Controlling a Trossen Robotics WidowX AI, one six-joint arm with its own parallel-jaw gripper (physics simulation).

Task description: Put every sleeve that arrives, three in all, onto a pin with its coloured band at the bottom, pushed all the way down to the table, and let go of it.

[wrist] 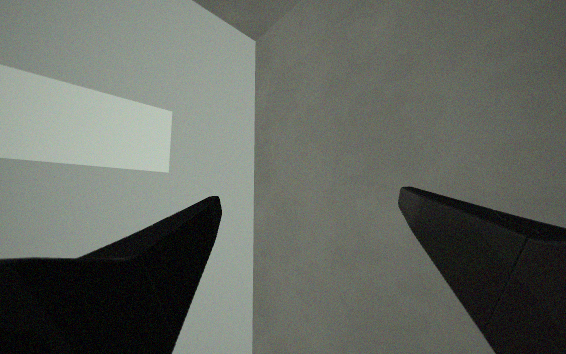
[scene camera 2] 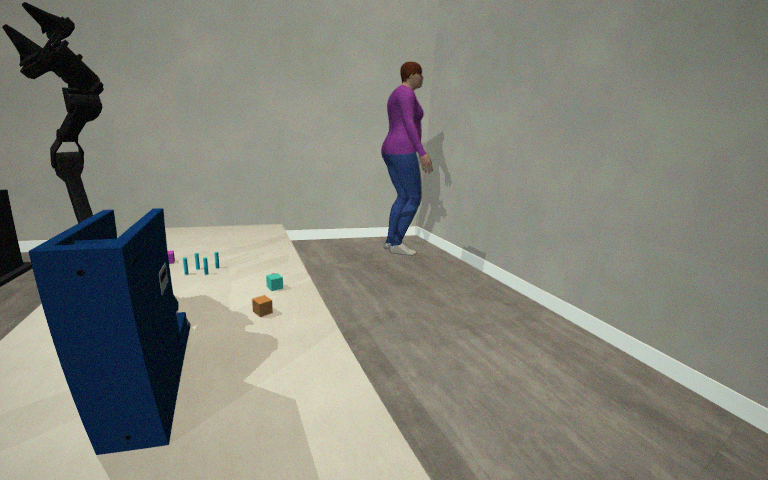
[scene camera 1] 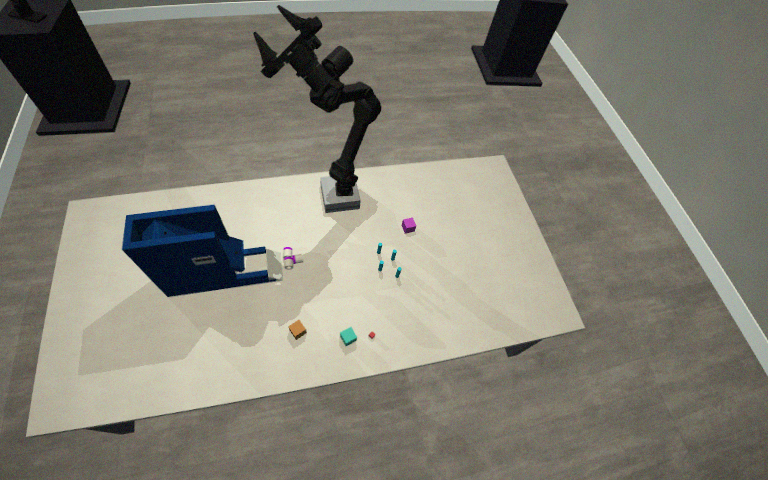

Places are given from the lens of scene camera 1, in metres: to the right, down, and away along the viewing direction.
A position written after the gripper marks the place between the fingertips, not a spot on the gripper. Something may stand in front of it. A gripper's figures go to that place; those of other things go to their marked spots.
gripper (scene camera 1: 265,19): -0.28, -0.53, 0.89
blue dispenser (scene camera 1: 183,251): -0.55, 0.03, 1.04
